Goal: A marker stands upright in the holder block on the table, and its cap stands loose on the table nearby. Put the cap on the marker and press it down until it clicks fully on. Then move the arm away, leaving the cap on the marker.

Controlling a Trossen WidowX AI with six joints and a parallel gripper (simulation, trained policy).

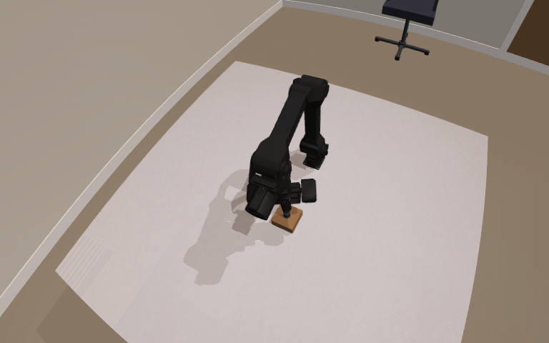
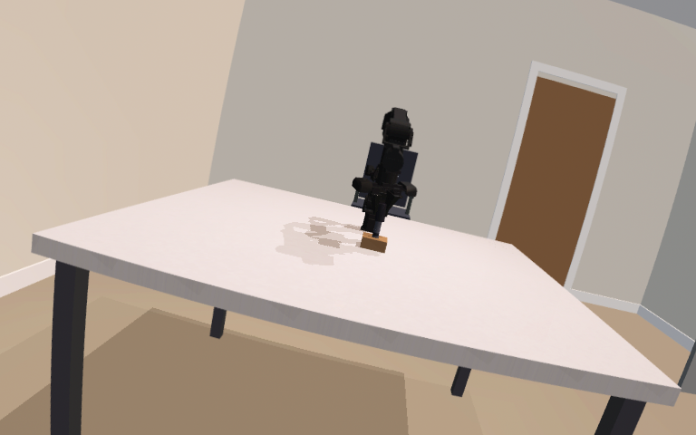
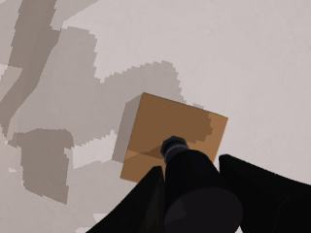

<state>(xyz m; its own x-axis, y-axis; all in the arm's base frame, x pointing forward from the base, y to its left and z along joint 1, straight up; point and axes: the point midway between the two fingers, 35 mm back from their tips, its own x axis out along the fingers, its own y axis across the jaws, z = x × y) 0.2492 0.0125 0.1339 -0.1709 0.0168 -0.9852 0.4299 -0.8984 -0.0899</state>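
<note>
Right now my gripper tip is 10 mm short of the brown holder block and 80 mm above it. Round my gripper tip: black cap: 10 mm ahead, 10 mm above.
</note>
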